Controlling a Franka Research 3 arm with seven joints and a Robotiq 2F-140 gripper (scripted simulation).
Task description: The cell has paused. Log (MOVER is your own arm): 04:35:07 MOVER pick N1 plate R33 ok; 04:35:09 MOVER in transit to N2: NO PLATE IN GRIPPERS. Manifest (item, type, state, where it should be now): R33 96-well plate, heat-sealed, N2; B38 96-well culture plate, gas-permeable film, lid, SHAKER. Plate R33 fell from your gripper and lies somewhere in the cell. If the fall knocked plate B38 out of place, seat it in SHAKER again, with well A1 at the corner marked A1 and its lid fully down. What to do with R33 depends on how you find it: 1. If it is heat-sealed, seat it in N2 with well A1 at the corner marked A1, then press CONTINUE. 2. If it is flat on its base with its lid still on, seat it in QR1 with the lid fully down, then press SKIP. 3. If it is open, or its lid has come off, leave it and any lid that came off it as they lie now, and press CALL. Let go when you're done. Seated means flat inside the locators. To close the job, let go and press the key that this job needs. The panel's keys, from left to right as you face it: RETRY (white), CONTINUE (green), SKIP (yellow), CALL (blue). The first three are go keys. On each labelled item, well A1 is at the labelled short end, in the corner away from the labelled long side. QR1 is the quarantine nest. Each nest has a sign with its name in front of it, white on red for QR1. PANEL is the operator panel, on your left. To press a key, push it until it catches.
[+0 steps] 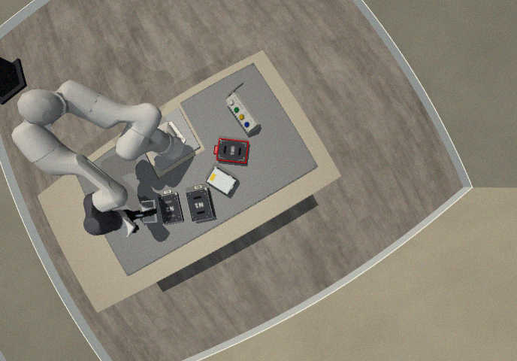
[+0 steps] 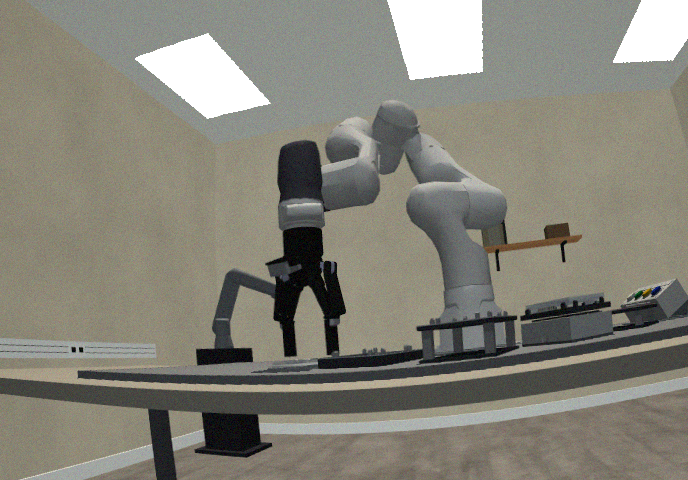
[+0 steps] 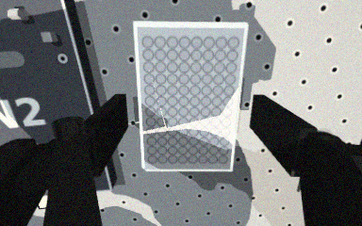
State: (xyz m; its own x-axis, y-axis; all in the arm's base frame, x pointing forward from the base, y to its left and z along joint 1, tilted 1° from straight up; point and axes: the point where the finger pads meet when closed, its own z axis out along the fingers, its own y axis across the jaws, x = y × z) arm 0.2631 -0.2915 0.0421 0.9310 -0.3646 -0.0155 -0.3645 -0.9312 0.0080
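The flat white plate lies 4 cm below my hand. Also, from my hand: QR1 nest: 59 cm to the left, 7 cm behind, 1 cm below.
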